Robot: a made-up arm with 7 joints.
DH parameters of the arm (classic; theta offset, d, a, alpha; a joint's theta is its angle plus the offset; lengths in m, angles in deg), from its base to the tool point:
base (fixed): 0 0.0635 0 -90
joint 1: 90 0.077 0.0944 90
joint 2: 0 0.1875 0.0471 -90
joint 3: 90 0.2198 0.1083 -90
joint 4: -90 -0.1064 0.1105 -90
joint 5: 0 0.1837 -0.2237 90
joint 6: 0 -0.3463 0.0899 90
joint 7: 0 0.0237 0.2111 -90
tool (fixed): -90 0.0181 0 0
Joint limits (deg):
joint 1: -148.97..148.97
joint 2: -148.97..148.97
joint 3: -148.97..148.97
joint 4: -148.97..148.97
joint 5: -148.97..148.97
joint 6: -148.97..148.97
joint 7: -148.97..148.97
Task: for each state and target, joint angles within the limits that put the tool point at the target. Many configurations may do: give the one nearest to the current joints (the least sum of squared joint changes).
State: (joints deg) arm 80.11 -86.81 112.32 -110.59 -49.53 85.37 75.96
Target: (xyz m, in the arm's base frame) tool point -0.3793 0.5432 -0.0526
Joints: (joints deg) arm 69.38 -56.20 131.72 -93.86 -37.07 91.03 80.00
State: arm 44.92 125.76 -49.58 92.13 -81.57 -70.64 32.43
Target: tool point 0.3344 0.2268 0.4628
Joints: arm 34.98 135.90 -41.88 86.43 -86.23 -70.07 26.61
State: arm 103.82 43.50 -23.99 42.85 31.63 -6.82 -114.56
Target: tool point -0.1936 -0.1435 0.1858
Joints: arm 123.50 22.68 -11.05 12.16 77.75 -11.55 -131.72
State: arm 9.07 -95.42 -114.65 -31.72 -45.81 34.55 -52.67
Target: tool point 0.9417 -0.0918 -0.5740
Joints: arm -11.94 -93.99 -113.76 -17.51 -46.52 54.89 -59.24
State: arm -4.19 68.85 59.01 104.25 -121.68 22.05 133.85
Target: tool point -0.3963 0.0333 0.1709
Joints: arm 5.23 61.42 43.18 85.40 -113.14 23.06 138.72
